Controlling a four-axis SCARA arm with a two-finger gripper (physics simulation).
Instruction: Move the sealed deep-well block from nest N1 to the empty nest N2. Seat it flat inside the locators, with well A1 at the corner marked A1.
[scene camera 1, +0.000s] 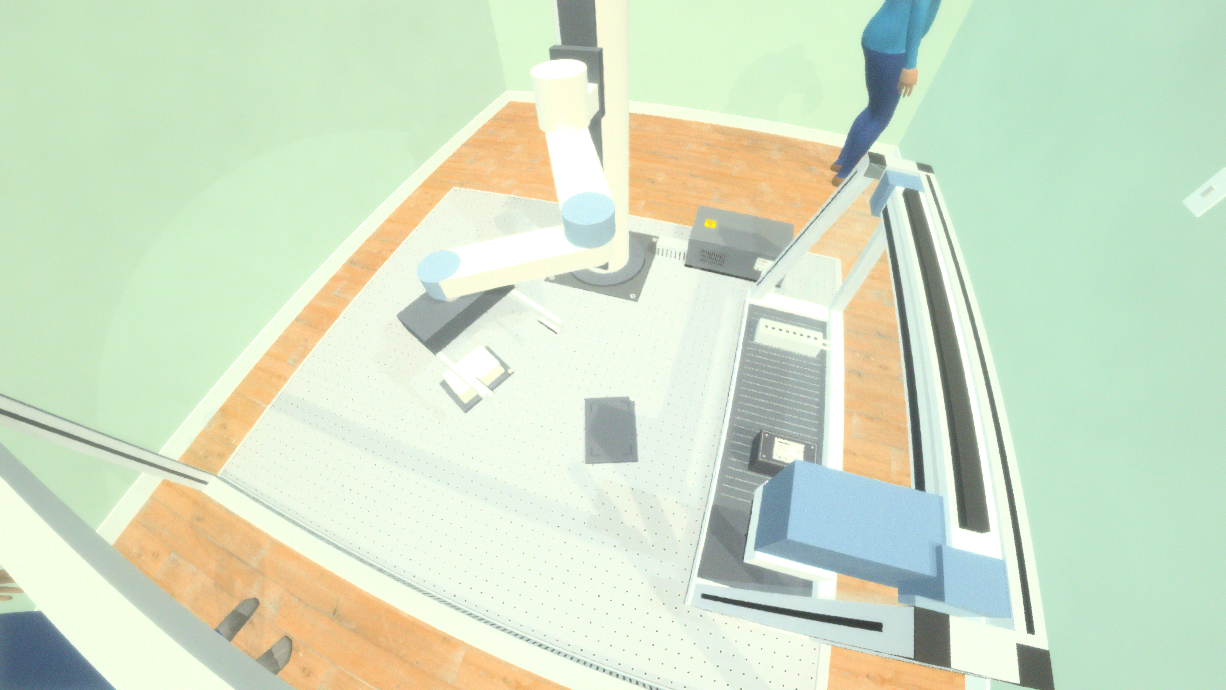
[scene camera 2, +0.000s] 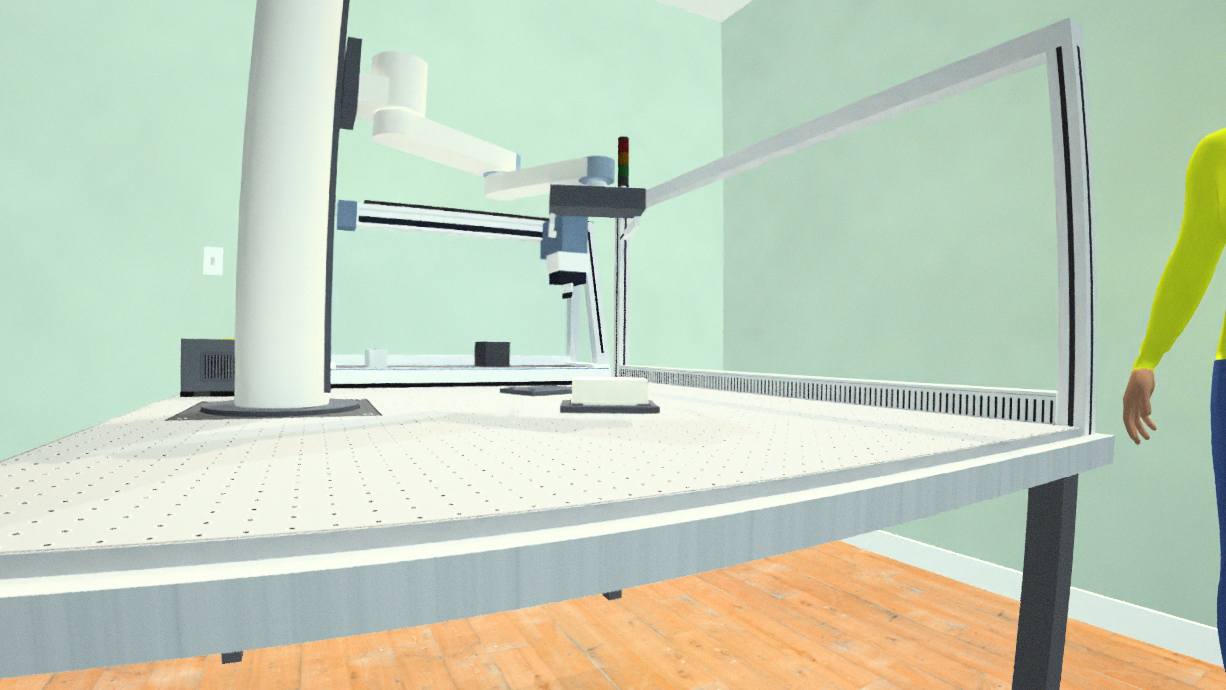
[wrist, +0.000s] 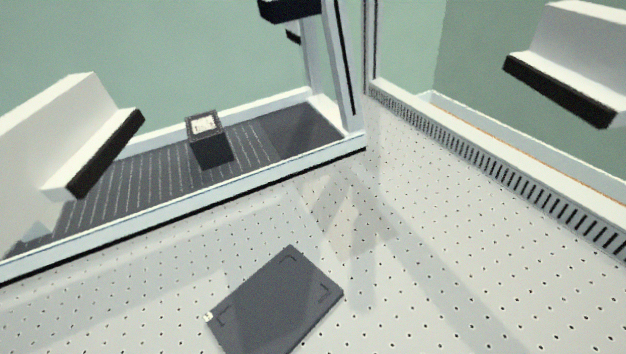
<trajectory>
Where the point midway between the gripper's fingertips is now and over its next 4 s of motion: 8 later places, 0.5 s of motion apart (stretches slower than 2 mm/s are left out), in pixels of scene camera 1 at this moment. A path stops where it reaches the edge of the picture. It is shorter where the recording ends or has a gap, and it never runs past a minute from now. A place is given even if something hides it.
My gripper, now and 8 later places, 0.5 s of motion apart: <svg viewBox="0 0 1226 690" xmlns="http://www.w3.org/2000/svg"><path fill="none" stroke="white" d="M526 360L518 364L511 365L506 362L454 326L421 305L413 301L440 342L464 376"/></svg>
</trajectory>
